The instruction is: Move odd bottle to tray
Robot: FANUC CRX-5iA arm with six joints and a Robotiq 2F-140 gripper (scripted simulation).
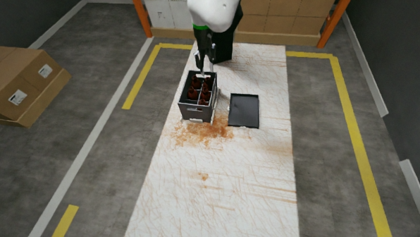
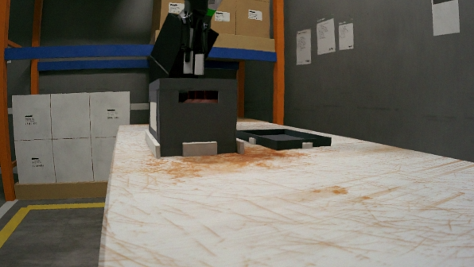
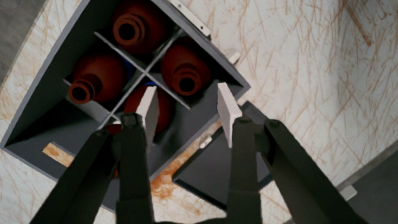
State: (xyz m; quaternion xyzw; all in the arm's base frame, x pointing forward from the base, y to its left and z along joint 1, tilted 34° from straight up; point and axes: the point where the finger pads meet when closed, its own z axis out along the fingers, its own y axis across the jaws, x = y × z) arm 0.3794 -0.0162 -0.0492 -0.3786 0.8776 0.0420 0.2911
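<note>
The grey crate is 9 cm ahead of my hand, 3 cm to the right of it and 15 cm below it. Also, from my hand: dark tray: 7 cm ahead, 26 cm to the left, 22 cm below.
</note>
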